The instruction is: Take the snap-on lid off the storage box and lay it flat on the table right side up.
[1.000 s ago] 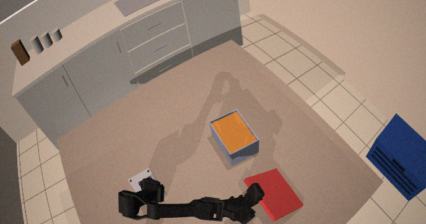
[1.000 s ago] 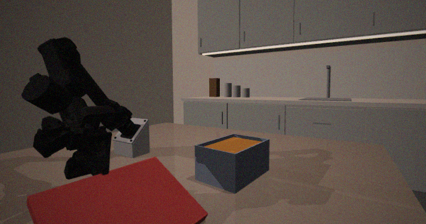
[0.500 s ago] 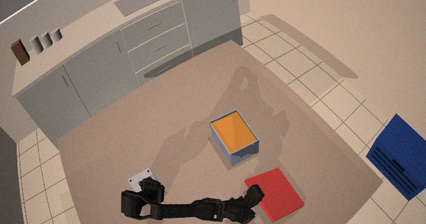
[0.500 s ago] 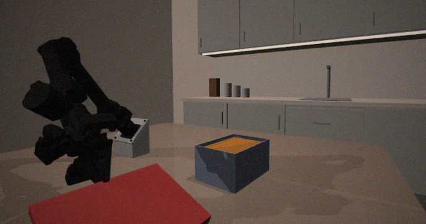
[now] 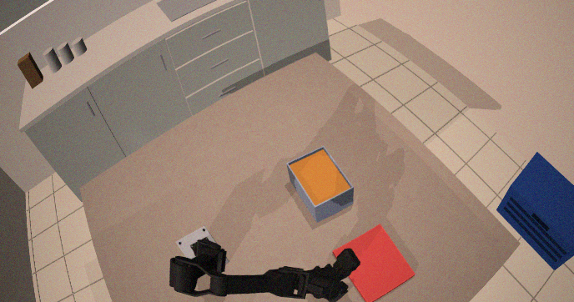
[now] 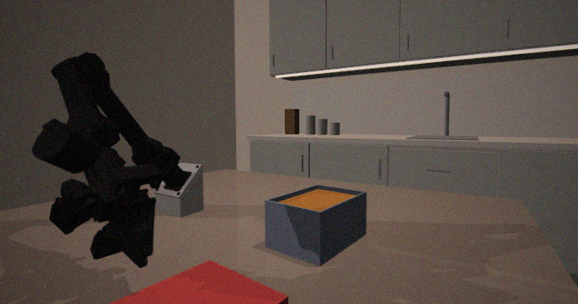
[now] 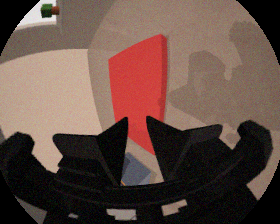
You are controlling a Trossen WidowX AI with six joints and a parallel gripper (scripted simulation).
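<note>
Now: gripper tip 80 mm short of the red lid, 50 mm above it and 10 mm to the left of it. From my gripper tip the other things lie so: storage box 320 mm to the left, 110 mm ahead, 10 mm below.
</note>
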